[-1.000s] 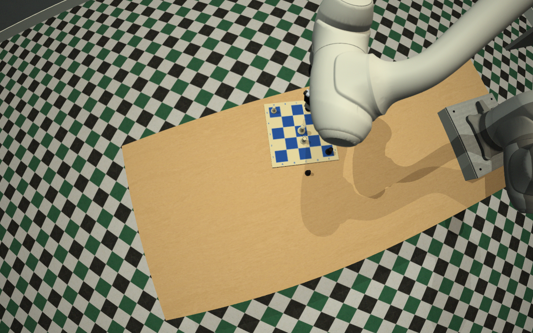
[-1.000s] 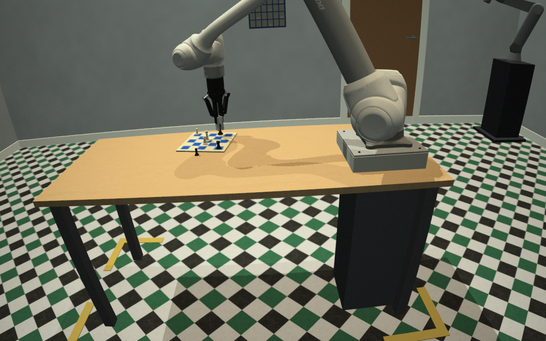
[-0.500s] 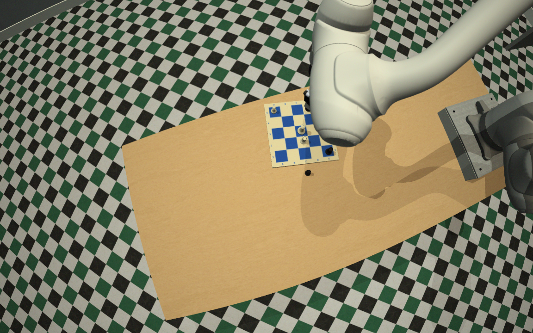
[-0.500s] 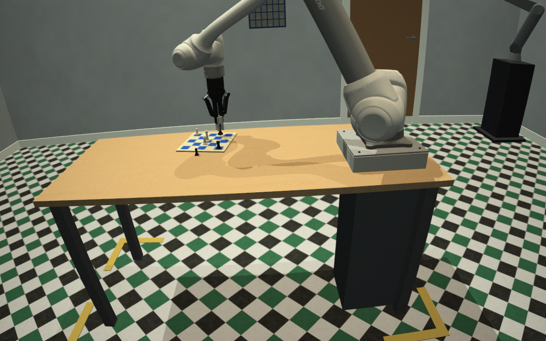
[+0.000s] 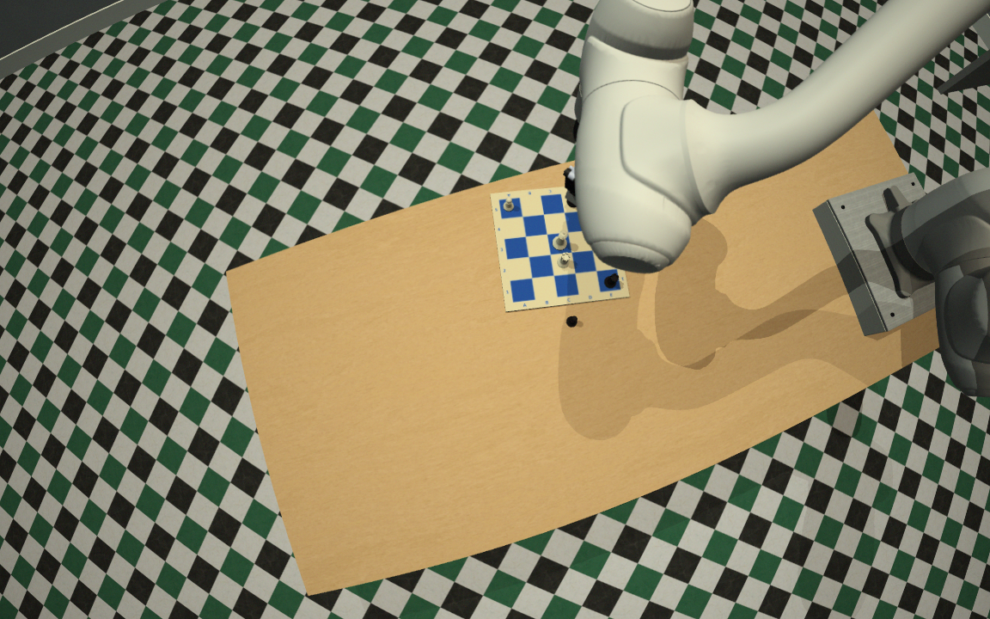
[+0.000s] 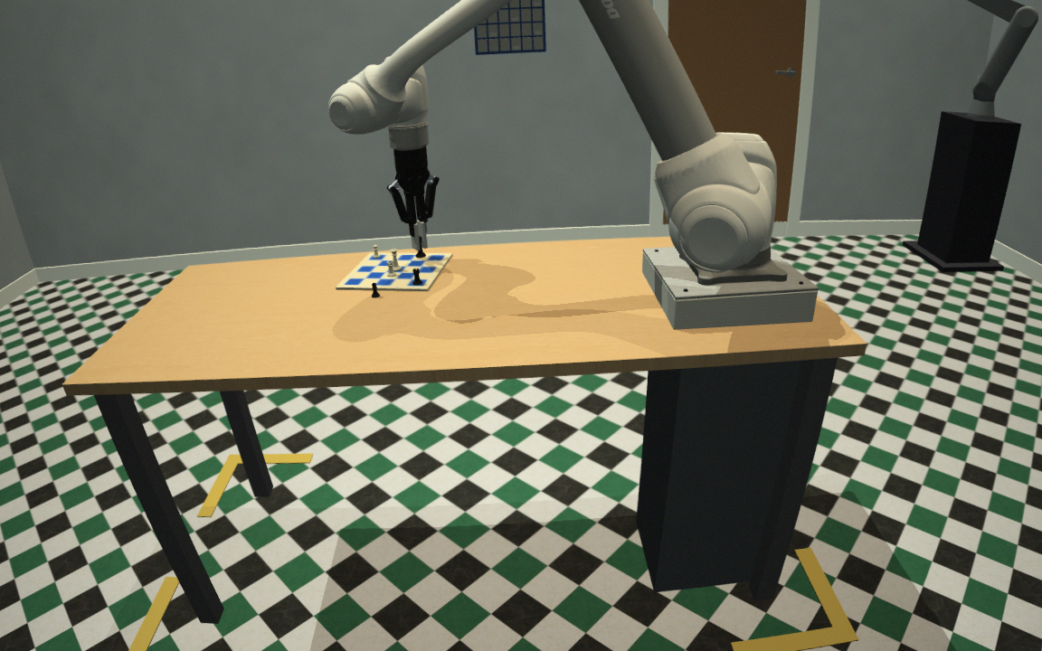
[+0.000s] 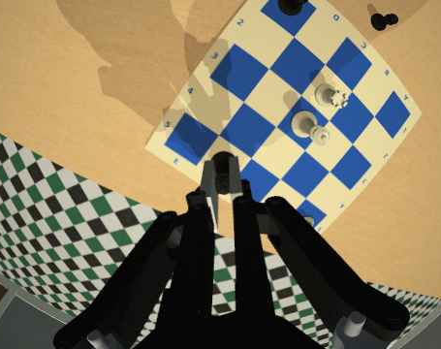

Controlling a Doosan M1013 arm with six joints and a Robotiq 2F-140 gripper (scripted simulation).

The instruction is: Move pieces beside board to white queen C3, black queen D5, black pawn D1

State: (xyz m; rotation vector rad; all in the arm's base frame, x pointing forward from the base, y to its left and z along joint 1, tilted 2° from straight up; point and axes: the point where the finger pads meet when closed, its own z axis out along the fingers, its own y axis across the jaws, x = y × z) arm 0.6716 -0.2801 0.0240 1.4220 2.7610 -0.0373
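The black queen is 3 cm below my hand. From my hand the other things lie so: white queen 5 cm ahead, 7 cm to the left, 3 cm below; cream board 5 cm ahead, 7 cm to the left, 6 cm below; black pawn 7 cm ahead, 21 cm to the left, 5 cm below.
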